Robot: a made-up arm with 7 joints. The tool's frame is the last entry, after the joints.
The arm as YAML. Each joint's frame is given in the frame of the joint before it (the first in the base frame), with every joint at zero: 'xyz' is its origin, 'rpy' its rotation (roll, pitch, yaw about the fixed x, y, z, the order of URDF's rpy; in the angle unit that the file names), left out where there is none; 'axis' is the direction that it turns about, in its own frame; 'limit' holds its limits. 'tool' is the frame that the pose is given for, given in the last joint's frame.
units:
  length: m
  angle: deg
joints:
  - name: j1
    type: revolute
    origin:
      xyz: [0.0, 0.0, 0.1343]
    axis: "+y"
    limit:
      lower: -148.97
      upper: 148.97
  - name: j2
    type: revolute
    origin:
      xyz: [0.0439, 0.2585, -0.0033]
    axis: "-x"
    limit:
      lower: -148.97
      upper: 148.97
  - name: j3
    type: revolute
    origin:
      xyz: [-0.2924, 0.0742, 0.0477]
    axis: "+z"
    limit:
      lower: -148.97
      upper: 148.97
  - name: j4
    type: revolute
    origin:
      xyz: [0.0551, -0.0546, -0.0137]
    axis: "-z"
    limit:
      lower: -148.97
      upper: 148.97
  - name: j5
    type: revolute
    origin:
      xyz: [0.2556, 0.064, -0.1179]
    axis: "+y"
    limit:
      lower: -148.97
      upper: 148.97
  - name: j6
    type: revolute
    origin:
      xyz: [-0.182, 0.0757, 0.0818]
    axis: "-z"
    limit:
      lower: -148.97
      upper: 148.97
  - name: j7
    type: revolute
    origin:
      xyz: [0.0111, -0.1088, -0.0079]
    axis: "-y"
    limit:
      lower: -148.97
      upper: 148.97
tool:
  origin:
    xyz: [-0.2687, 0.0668, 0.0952]
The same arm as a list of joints. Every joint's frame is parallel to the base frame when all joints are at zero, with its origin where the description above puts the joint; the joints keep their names.
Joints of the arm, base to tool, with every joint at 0 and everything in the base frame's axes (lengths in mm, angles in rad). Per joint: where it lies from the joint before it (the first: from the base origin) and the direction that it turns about. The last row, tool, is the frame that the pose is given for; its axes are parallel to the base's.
j1: axis +y origin 0 0 134.3
j2: axis -x origin 43.9 258.5 -3.3
j3: axis +z origin -292.4 74.2 47.7
j4: axis -z origin 55.1 -54.6 -13.7
j5: axis +y origin 255.6 64 -117.9
j6: axis -z origin -182 75.7 81.8
j7: axis -y origin 11.1 -108.8 -7.9
tool: origin -268.7 66.8 95.2
Joint limits (rad, base to tool): -2.6..2.6 -2.6..2.6 -2.6..2.6 -2.6..2.6 -2.6..2.6 -2.6..2.6 -2.6..2.6

